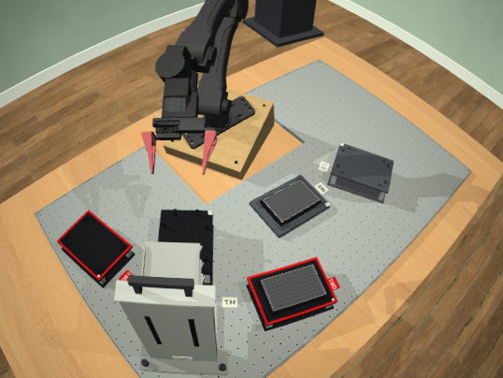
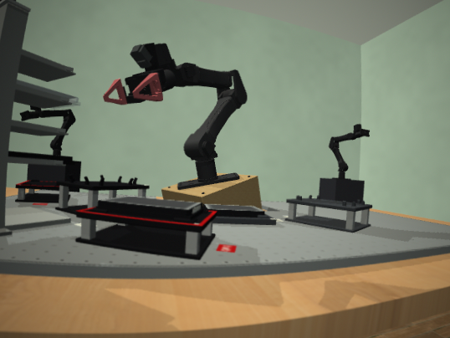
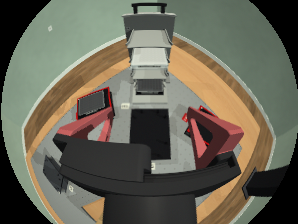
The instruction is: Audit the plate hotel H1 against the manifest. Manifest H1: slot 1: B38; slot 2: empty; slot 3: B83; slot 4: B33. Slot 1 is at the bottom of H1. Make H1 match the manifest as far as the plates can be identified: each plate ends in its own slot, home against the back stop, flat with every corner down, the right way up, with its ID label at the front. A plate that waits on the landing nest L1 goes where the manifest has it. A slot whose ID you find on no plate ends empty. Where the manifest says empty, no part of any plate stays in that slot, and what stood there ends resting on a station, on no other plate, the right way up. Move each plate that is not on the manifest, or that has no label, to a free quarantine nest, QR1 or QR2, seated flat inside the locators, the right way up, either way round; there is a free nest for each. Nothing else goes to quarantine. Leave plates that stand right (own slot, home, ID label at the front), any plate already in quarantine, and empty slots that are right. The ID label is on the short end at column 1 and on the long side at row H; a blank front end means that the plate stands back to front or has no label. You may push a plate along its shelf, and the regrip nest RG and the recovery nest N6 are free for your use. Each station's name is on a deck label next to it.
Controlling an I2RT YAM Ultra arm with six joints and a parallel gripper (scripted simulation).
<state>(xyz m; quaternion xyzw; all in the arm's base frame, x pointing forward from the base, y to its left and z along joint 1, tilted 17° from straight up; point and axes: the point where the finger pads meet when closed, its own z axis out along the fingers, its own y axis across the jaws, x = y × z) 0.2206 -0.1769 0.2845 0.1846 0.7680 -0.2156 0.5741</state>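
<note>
My gripper is now 17 cm short of the pale translucent plate, 10 cm to the left of it and 5 cm above it. Also, from my hand: plate hotel H1 (24 cm ahead, 15 cm to the right, 11 cm below); hotel handle (24 cm ahead, 15 cm to the right, 8 cm above); red-edged quarantine nest (9 cm behind, 21 cm to the right, 23 cm below).
</note>
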